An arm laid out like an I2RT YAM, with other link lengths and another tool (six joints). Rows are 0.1 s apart.
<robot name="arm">
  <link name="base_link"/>
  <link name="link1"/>
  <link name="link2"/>
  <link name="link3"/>
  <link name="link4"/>
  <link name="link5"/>
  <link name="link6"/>
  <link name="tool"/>
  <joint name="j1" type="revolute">
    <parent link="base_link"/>
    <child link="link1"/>
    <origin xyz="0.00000 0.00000 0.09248" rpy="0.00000 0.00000 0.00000"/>
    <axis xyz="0 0 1"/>
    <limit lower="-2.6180" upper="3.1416"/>
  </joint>
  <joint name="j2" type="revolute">
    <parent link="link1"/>
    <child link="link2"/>
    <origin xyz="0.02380 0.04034 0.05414" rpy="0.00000 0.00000 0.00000"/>
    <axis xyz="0 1 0"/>
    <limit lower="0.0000" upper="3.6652"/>
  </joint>
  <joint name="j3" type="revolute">
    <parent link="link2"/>
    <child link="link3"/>
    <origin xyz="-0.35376 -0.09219 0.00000" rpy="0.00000 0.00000 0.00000"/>
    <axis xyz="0 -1 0"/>
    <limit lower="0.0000" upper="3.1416"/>
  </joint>
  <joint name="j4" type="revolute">
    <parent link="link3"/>
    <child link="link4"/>
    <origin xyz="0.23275 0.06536 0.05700" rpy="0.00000 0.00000 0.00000"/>
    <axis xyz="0 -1 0"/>
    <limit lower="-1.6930" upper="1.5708"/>
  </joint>
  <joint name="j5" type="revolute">
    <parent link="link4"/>
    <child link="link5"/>
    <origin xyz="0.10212 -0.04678 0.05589" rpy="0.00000 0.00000 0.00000"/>
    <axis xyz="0 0 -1"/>
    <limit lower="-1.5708" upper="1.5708"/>
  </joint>
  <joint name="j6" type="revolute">
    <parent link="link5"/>
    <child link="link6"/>
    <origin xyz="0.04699 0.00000 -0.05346" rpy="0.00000 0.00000 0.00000"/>
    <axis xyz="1 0 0"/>
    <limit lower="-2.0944" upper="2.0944"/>
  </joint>
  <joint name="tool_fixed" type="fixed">
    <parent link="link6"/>
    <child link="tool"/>
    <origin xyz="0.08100 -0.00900 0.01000" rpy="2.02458 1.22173 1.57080"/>
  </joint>
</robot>
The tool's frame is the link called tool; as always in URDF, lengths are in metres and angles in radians.
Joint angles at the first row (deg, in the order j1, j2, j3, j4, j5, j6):
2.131, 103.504, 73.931, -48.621, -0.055, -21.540
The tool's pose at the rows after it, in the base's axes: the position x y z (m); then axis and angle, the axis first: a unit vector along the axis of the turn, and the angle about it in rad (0 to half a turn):
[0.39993, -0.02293, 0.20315, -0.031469, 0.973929, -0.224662, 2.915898]
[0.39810, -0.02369, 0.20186, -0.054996, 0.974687, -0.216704, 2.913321]
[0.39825, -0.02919, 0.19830, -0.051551, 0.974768, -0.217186, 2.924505]
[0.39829, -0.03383, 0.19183, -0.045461, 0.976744, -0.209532, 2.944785]
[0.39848, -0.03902, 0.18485, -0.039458, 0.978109, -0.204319, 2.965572]
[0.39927, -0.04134, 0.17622, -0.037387, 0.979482, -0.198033, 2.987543]
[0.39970, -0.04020, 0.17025, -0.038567, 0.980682, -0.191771, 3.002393]
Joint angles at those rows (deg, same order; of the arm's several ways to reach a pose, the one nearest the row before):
1.978, 103.503, 73.931, -48.643, -0.273, -24.425
1.366, 103.591, 73.866, -49.014, -1.541, -27.572
0.557, 104.138, 73.866, -49.014, -1.563, -27.857
-0.404, 105.121, 73.867, -49.081, -2.481, -27.812
-1.345, 106.191, 73.866, -49.081, -3.093, -27.791
-1.891, 107.525, 73.866, -48.993, -3.770, -27.814
-1.935, 108.442, 73.865, -48.993, -4.426, -27.792

